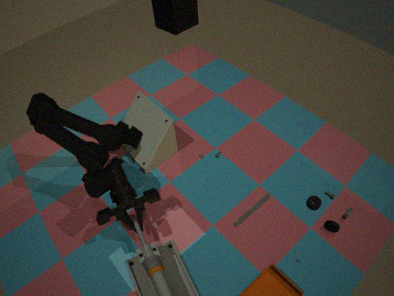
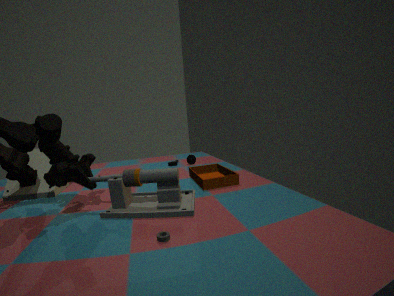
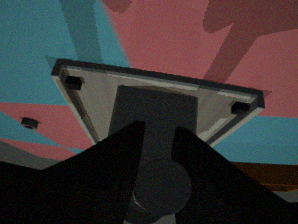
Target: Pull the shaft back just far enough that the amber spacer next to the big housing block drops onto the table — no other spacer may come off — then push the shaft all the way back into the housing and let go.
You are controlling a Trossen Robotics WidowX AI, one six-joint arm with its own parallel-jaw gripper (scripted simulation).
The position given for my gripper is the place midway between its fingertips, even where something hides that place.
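My gripper is at (image 2: pixel 94 187), and I find my gripper again in image 1 (image 1: pixel 140 232) as well as in image 3 (image 3: pixel 158 134). I can also see an orange tray (image 2: pixel 212 176), along with a big housing block (image 2: pixel 169 201).
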